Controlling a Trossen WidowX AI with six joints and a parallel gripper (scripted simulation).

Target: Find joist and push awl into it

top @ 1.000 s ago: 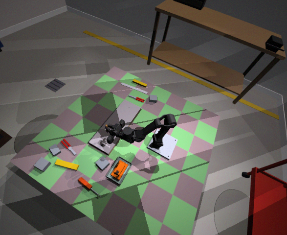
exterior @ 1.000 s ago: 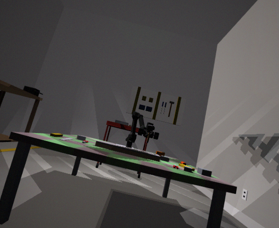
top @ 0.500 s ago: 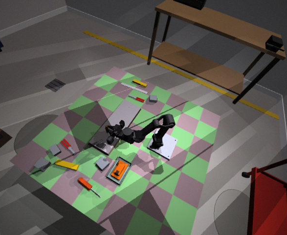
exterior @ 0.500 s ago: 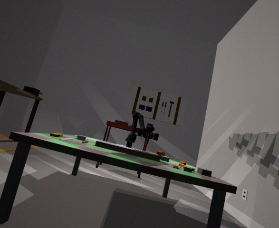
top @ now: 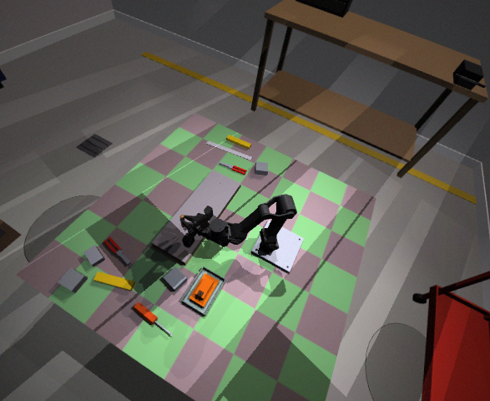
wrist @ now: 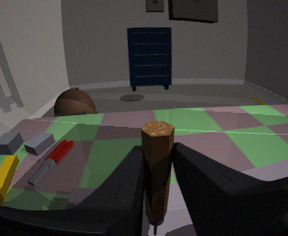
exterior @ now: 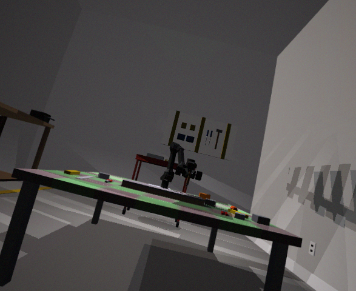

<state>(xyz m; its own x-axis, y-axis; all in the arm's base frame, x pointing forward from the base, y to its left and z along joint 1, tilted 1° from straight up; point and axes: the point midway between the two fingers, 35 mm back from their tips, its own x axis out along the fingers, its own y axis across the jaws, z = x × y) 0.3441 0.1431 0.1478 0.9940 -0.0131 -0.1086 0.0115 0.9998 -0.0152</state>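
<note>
The awl is 60 mm below my gripper tip. From my gripper tip the other things lie so: ruler (100 mm ahead, 620 mm to the right, 170 mm below); then glass-like tray (220 mm behind, 170 mm to the left, 160 mm below); then orange stud finder (220 mm behind, 190 mm to the left, 120 mm below).
</note>
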